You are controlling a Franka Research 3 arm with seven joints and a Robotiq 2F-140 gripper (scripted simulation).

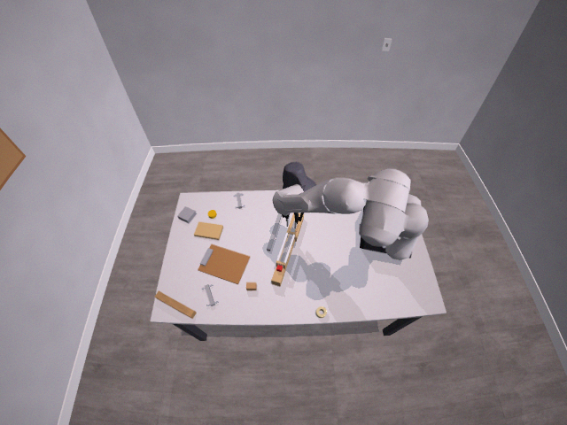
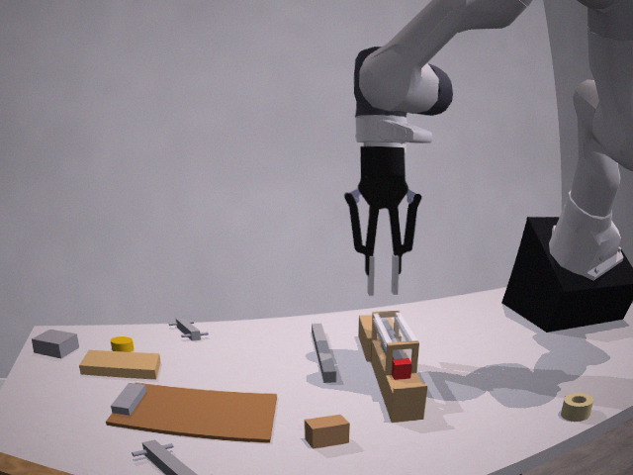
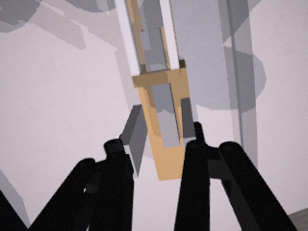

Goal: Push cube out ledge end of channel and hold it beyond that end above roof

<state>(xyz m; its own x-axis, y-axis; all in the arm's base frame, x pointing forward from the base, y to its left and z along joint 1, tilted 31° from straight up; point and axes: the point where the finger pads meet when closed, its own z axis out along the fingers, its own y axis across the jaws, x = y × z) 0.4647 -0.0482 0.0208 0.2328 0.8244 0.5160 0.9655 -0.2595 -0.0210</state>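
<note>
My gripper is now 220 mm to the right of the red cube, 90 mm above it and 50 mm short of it. The rest, counted from my hand: tan wooden block (300 mm to the left, 190 mm ahead, 140 mm below); then long grey bar (140 mm below, 90 mm ahead, 50 mm to the right); then tan wooden channel (110 mm to the left, 100 mm below, 20 mm ahead).
</note>
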